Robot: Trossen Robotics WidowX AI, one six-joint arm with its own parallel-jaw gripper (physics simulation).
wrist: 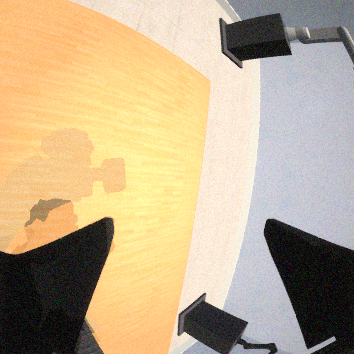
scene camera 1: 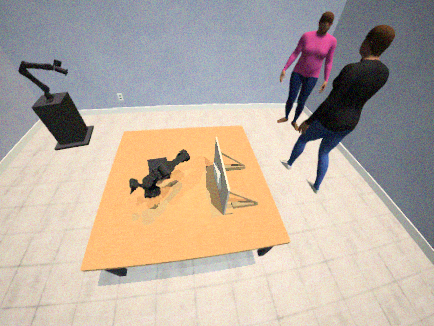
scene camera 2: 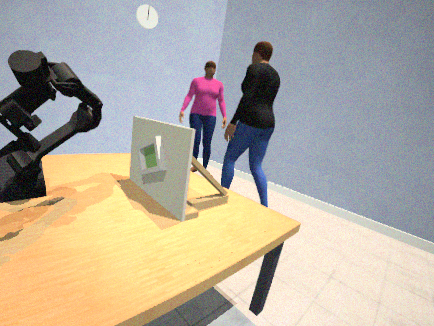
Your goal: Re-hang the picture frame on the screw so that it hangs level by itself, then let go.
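Where they show: gripper, fingertip midpoint: (wrist: 191, 227) (scene camera 1: 137, 196); arm's base, origin of the base link: (scene camera 2: 26, 175).
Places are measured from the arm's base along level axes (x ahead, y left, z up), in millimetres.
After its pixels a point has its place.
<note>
The picture frame (scene camera 1: 217, 176) {x 361, y -300, z 167 mm} (scene camera 2: 150, 157) {x 397, y -221, z 90 mm}, with a pale border around a green picture, is against the front face of the upright grey board (scene camera 1: 223, 187) {x 382, y -369, z 129 mm} (scene camera 2: 173, 185) {x 378, y -394, z 30 mm}. It looks tilted in scene view 2, with a white strip at its upper right. The screw cannot be made out. My gripper (scene camera 1: 132, 186) (wrist: 191, 227) {x -139, y -318, z 171 mm} is open and empty. It is on the arm's far side from the board, pointing away from it. In the wrist view the fingers stand wide apart, with table, floor and wall beyond them; the picture frame does not show there.
Wooden struts (scene camera 1: 242, 201) {x 528, y -420, z -40 mm} (scene camera 2: 210, 176) {x 516, y -447, z 60 mm} brace the board from behind on the wooden table (scene camera 1: 175, 240) {x 15, y -542, z -79 mm} (scene camera 2: 225, 255) {x 332, y -674, z -78 mm} (wrist: 150, 100) {x -313, y -457, z -78 mm}. Two people, in pink (scene camera 1: 314, 55) (scene camera 2: 206, 97) and black (scene camera 1: 357, 92) (scene camera 2: 261, 95), stand beyond the table. Dark pedestals (scene camera 1: 60, 120) (wrist: 260, 37) with arms stand on the floor.
</note>
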